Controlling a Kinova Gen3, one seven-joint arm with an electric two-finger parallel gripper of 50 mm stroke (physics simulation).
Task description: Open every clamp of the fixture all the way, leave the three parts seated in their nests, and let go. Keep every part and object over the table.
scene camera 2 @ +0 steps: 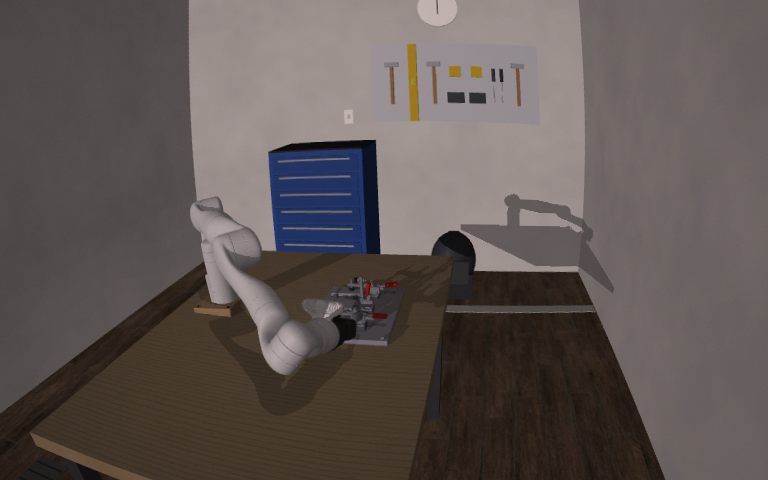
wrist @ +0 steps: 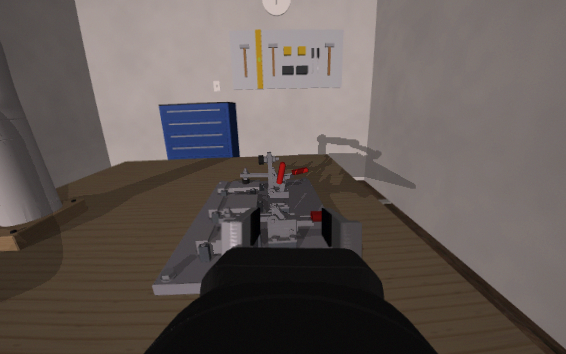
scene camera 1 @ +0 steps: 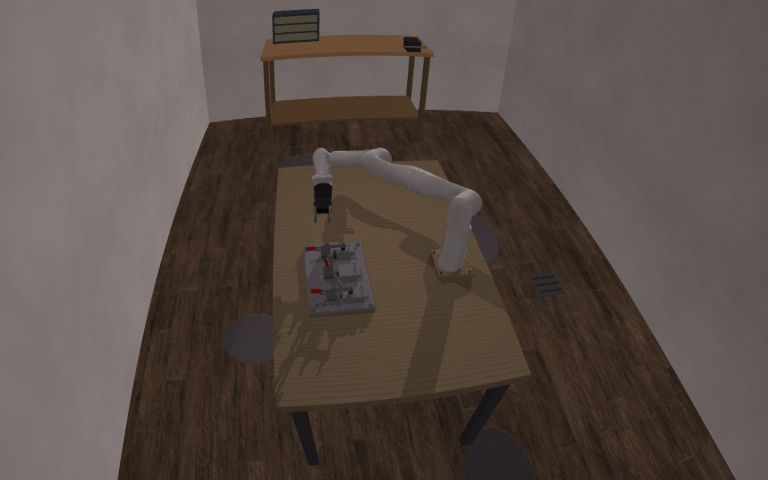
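Seen in the pictures: gripper, fingertip midpoint: (scene camera 2: 350,314) (wrist: 290,221) (scene camera 1: 322,221); arm's base, link origin: (scene camera 2: 226,298) (wrist: 32,214) (scene camera 1: 448,263).
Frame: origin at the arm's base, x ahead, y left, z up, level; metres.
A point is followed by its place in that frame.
Observation:
The grey fixture plate (scene camera 1: 313,278) {y -0.053, x 0.524, z -0.008 m} (scene camera 2: 370,341) {y -0.235, x 0.488, z -0.011 m} (wrist: 180,288) {y -0.218, x 0.329, z -0.013 m} lies on the table. The middle clamp's red handle (scene camera 1: 326,262) {y -0.050, x 0.471, z 0.068 m} (scene camera 2: 368,289) {y -0.066, x 0.472, z 0.064 m} (wrist: 281,172) {y -0.066, x 0.470, z 0.066 m} stands upright, and its arm is raised. The red handle of the clamp nearest the gripper (scene camera 1: 310,248) {y -0.168, x 0.512, z 0.039 m} (scene camera 2: 379,315) {y -0.179, x 0.509, z 0.037 m} (wrist: 316,216) {y -0.178, x 0.496, z 0.037 m} lies about level, pointing outward. The farthest clamp's red handle (scene camera 1: 316,290) {y 0.048, x 0.529, z 0.036 m} (scene camera 2: 391,284) {y 0.038, x 0.531, z 0.035 m} (wrist: 300,171) {y 0.038, x 0.530, z 0.034 m} also points outward, with its arm lying level over its nest. A grey block (scene camera 1: 348,271) {y -0.040, x 0.391, z 0.013 m} sits at the middle nest; the other parts are hard to tell from their nests. My gripper (scene camera 1: 322,218) {y -0.265, x 0.445, z 0.083 m} (wrist: 290,221) {y -0.265, x 0.445, z 0.083 m} is open and empty, beside the plate's near end in the wrist view.
The arm's base (scene camera 1: 453,271) {y 0.047, x -0.001, z 0.004 m} (scene camera 2: 213,309) {y -0.082, x -0.018, z -0.004 m} stands on the table across from the fixture's handles. The table edge (scene camera 2: 447,283) {y 0.179, x 0.709, z -0.023 m} runs close to the handle side. A blue drawer cabinet (scene camera 2: 320,198) (wrist: 197,131) stands beyond the table.

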